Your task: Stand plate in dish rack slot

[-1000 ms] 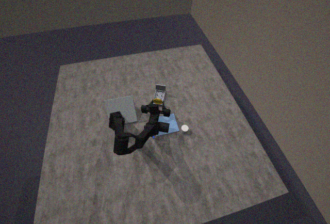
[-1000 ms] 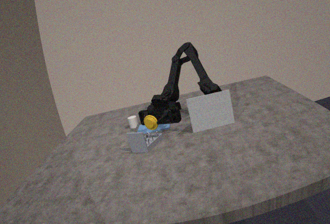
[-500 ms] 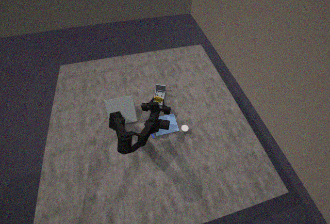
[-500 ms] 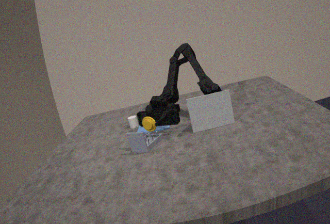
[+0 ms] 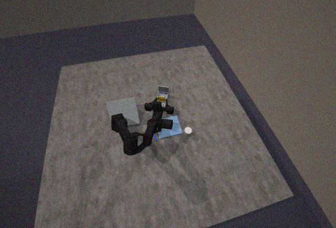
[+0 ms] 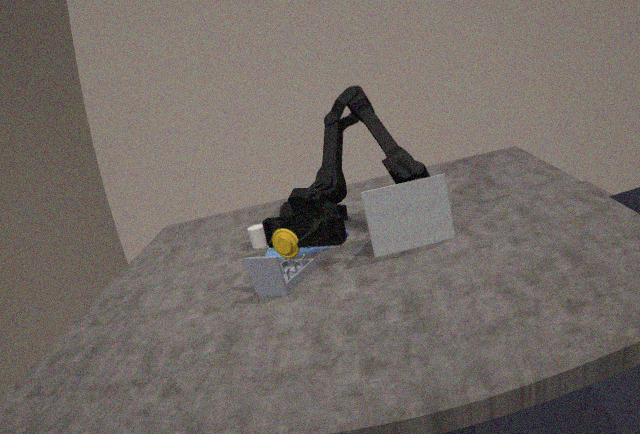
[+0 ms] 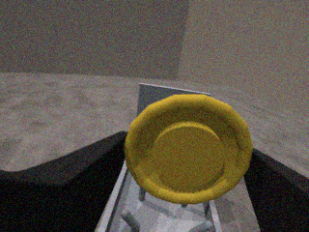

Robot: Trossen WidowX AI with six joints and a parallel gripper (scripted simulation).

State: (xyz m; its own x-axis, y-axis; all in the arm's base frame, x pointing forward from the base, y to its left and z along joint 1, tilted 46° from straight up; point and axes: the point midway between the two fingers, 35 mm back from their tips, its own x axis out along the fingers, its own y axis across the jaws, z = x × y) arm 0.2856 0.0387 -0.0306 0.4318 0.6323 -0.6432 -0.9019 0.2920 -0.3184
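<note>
My gripper tip is now 10 mm short of the grey dish rack, 30 mm to the right of it and 40 mm above it. The rest, counted from my gripper tip: yellow plate: 10 mm to the right; light blue mat: 180 mm to the right, 60 mm below; blue spoon: 110 mm behind, 210 mm to the right, 60 mm below.
</note>
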